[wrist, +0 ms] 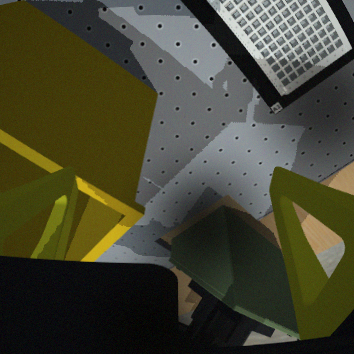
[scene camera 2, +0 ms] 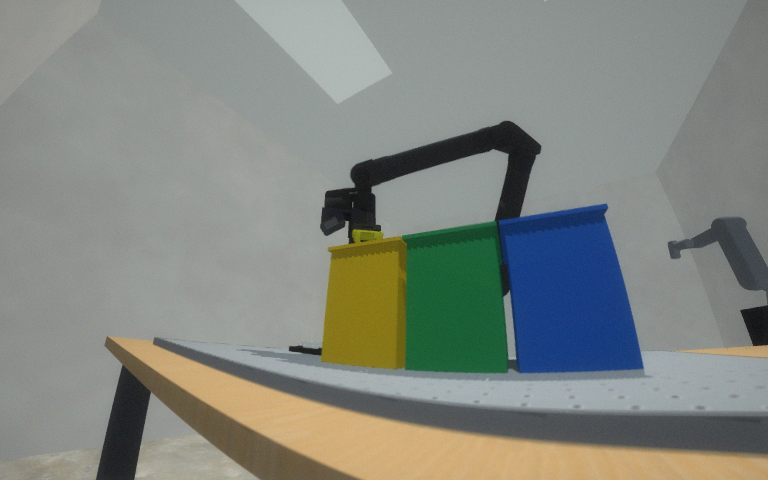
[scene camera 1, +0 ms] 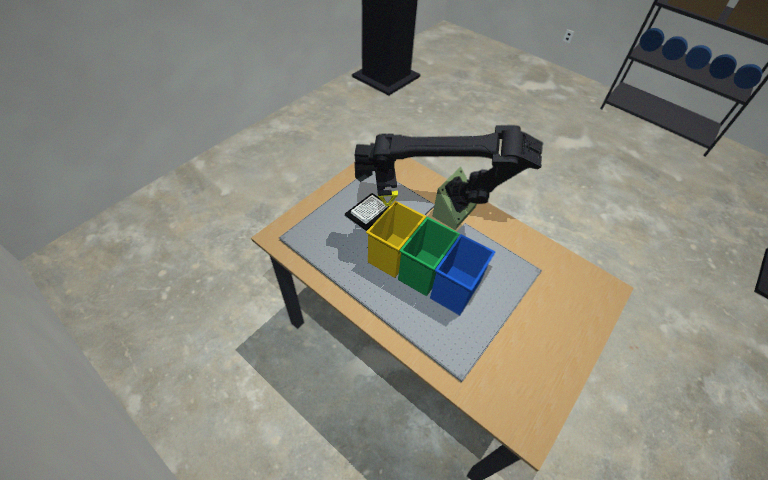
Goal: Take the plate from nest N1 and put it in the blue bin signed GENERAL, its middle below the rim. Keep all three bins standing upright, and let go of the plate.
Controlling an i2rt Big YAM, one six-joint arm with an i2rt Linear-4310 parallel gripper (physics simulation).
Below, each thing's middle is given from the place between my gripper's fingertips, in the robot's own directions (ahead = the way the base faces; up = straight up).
I see my gripper 110 mm to the right of the yellow bin [scene camera 2: 365,318], 90 mm above it and 70 mm short of it. The rest, counted from my hand: green bin [scene camera 2: 455,319] (240 mm to the left, 90 mm below, 50 mm ahead); then blue bin [scene camera 2: 571,313] (370 mm to the left, 90 mm below, 40 mm ahead).
